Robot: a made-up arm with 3 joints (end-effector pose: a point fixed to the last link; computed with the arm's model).
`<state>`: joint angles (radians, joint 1 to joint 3).
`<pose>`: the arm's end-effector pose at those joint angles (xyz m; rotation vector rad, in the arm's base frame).
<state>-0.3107 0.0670 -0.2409</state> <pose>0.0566 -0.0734 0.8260 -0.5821 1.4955 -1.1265</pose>
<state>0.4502 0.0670 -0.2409</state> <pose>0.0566 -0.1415 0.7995 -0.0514 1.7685 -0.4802</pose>
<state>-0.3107 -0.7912 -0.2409</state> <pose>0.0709 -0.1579 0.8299 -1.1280 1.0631 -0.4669</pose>
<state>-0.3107 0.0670 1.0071</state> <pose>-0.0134 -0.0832 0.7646 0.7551 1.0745 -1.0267</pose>
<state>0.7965 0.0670 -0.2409</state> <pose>0.0566 -0.1619 0.7725 0.1920 1.8287 -0.1687</pose>
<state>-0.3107 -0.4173 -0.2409</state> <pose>0.0556 -0.1228 0.8279 -0.9121 1.2673 -0.7589</pose>
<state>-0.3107 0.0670 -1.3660</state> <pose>0.1153 -0.0175 0.7989 -1.8796 1.5356 -0.9194</pose>
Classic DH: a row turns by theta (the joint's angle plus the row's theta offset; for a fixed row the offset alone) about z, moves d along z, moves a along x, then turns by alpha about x. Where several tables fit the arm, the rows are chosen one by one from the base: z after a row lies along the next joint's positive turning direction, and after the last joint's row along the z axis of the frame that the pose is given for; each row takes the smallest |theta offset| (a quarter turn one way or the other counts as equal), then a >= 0, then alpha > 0; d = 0 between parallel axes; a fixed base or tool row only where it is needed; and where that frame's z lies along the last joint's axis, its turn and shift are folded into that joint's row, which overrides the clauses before.
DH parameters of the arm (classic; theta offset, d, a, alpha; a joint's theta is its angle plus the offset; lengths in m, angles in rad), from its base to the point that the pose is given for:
base (fixed): -1.5708 0.7276 0.0744 -1.5708
joint 1: 0.2703 0.16 0.0296 -1.5321
joint 2: 0.9173 0.033 0.0531 1.0486
joint 3: -0.7189 -0.1648 0.0731 0.8234
tool (fixed): 1.3059 0.0447 0 0

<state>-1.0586 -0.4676 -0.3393</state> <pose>0.0608 -0.0396 0.8336 -1.6500 0.9642 -1.2283</pose>
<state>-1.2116 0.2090 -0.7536</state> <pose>0.0974 0.0218 0.7612 -1.5774 1.1071 -1.9780</pose>
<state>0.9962 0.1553 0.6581</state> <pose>0.0018 -0.1327 0.7429 1.4035 1.8653 -0.2005</pose>
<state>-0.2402 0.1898 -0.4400</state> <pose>0.0750 -0.0620 0.8283 -0.6700 1.6278 -1.1367</pose>
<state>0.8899 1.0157 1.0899</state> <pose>0.0747 -0.0561 0.8555 2.1403 1.8214 -1.3633</pose>
